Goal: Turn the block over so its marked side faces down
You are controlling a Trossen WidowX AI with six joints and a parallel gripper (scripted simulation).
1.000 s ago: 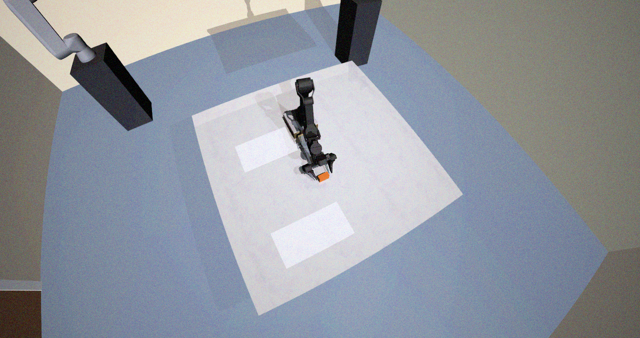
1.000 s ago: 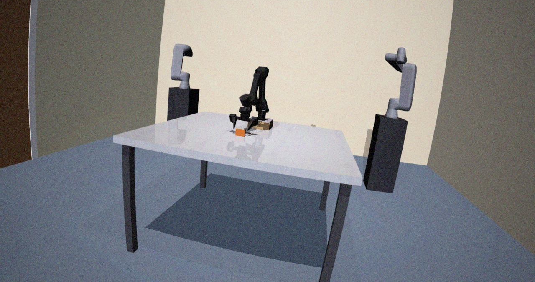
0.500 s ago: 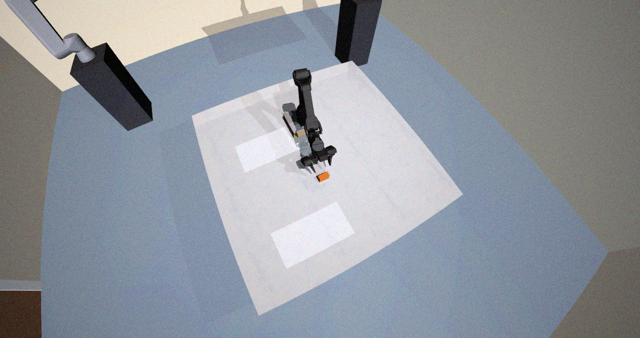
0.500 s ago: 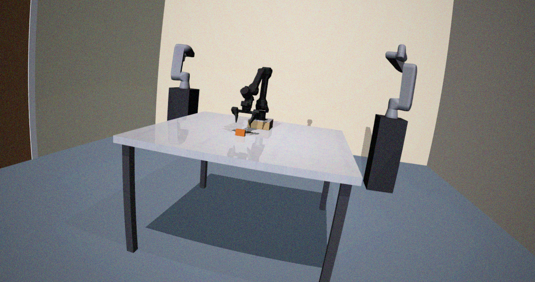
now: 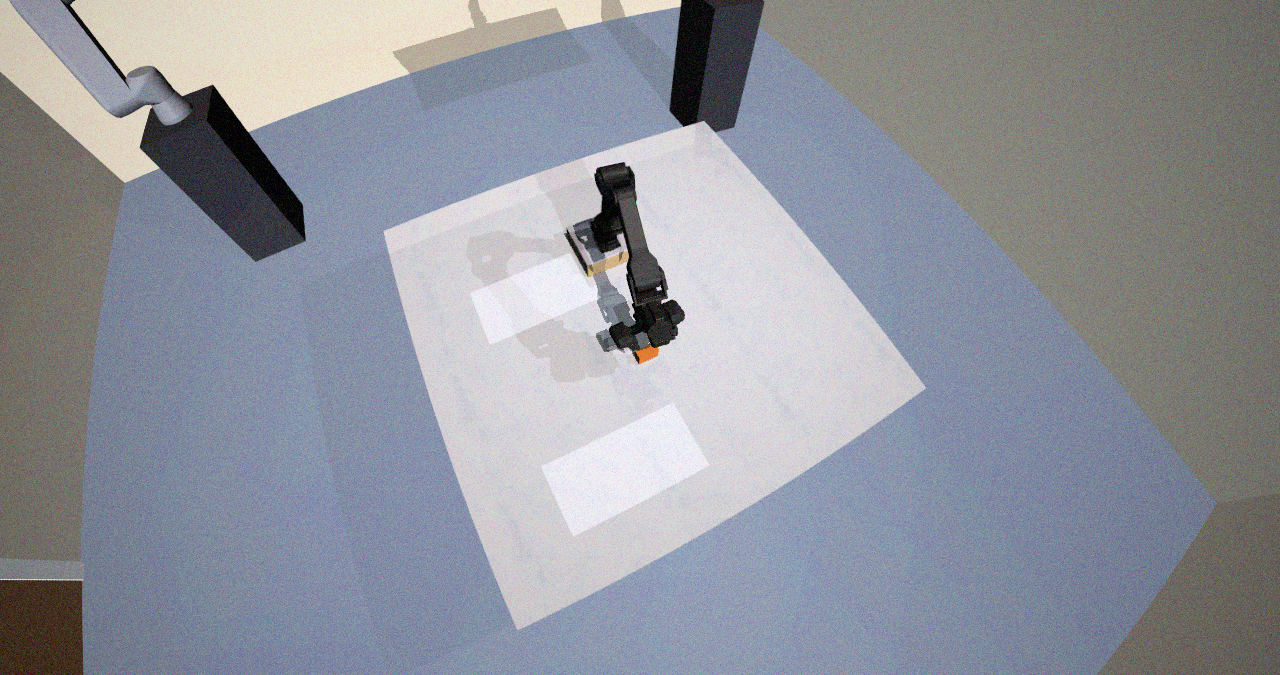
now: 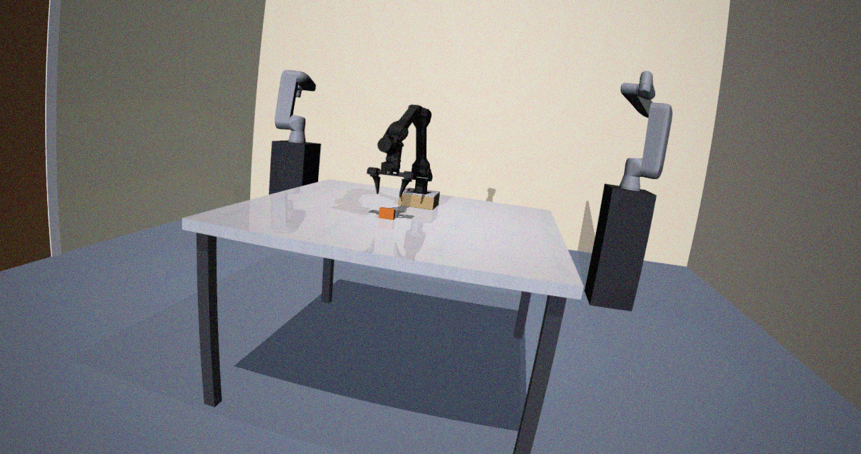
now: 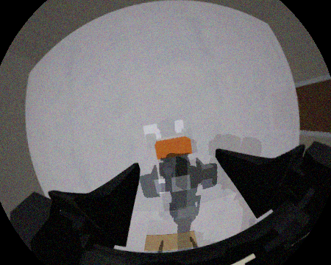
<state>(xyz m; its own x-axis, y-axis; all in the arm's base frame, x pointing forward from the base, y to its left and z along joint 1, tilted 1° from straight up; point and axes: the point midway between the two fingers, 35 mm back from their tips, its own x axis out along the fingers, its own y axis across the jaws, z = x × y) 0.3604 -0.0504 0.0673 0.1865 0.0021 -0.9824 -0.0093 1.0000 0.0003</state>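
The block is 1 cm behind my gripper tip and 7 cm below it.
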